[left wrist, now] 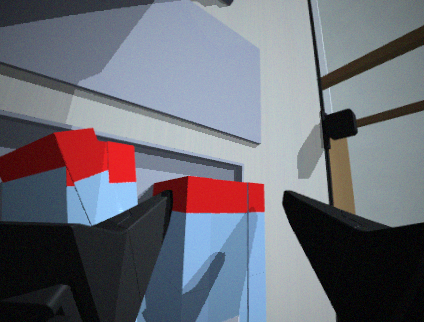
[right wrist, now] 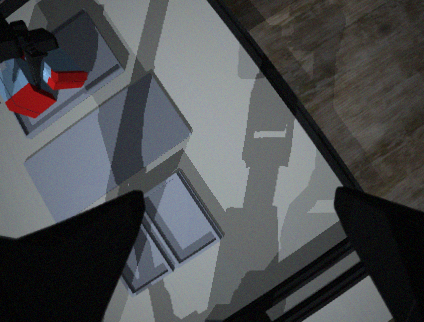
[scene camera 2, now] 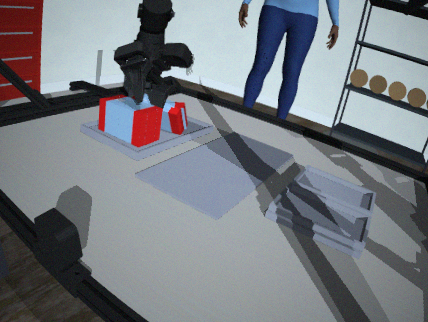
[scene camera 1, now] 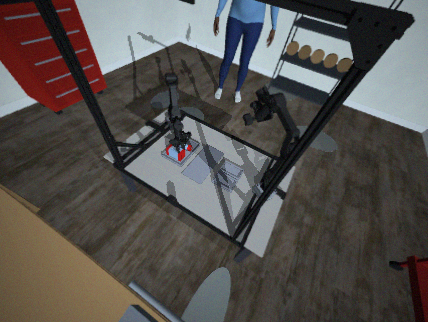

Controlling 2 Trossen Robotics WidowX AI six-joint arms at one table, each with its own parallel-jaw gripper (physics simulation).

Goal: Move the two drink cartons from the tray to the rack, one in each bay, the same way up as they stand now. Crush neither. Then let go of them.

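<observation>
Two blue cartons with red ends lie on the grey tray. The front carton lies fairly level. The rear carton sits askew; the arm partly hides it. My left gripper is open and low at the cartons, with the front carton's end showing between its fingertips in the left wrist view. My right gripper is open, high above the table. The two-bay rack holds no carton.
A flat grey panel lies between tray and rack. A dark frame surrounds the table, with a black bracket at its front edge. A person stands behind the table. Shadows cross the table.
</observation>
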